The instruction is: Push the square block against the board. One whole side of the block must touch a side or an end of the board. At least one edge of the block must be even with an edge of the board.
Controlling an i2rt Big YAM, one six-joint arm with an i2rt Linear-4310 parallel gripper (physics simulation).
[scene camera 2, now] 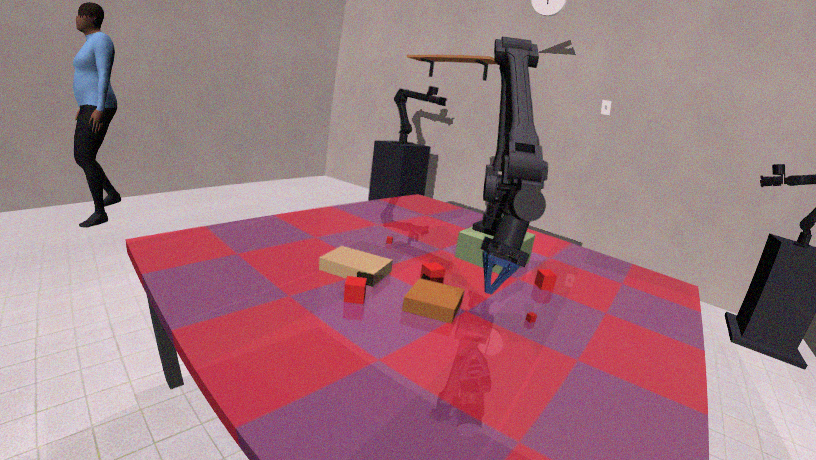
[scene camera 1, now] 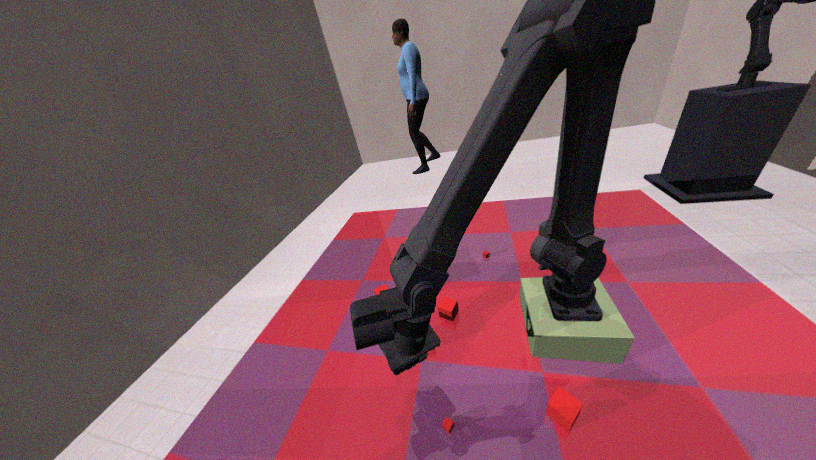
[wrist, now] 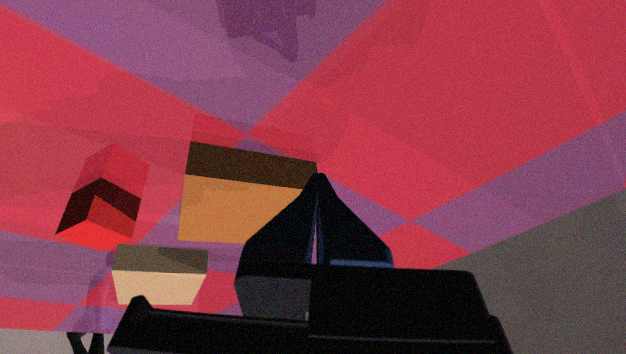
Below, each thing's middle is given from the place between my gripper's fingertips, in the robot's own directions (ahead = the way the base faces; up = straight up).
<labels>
Right now my hand is 2 cm short of the square block (scene camera 2: pixel 426 298), 10 cm to the left of it and 5 cm above it. The rest, counted from my hand: board (scene camera 2: pixel 343 261) 4 cm ahead, 33 cm to the right, 5 cm below.
</labels>
